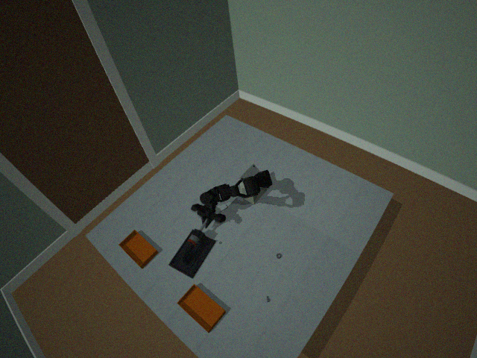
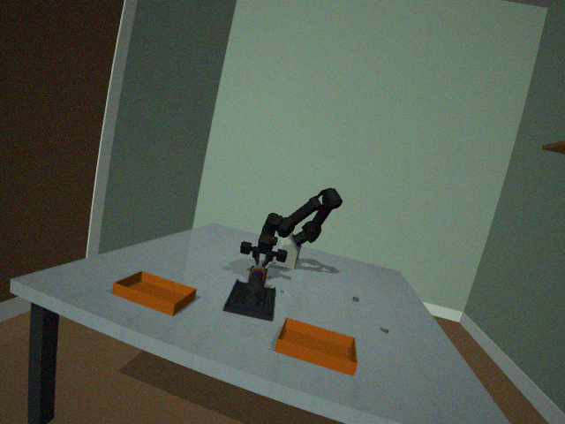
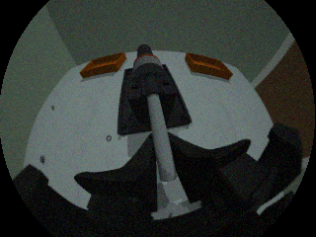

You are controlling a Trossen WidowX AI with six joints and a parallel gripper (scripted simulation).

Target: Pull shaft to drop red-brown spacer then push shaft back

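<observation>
The shaft lies 50 mm ahead of my gripper tip, 20 mm above it and 10 mm to the left of it. Also, from my gripper tip: red-brown spacer (110 mm ahead, 30 mm to the left, 20 mm above); base plate (140 mm ahead, 40 mm to the left, 10 mm below).
</observation>
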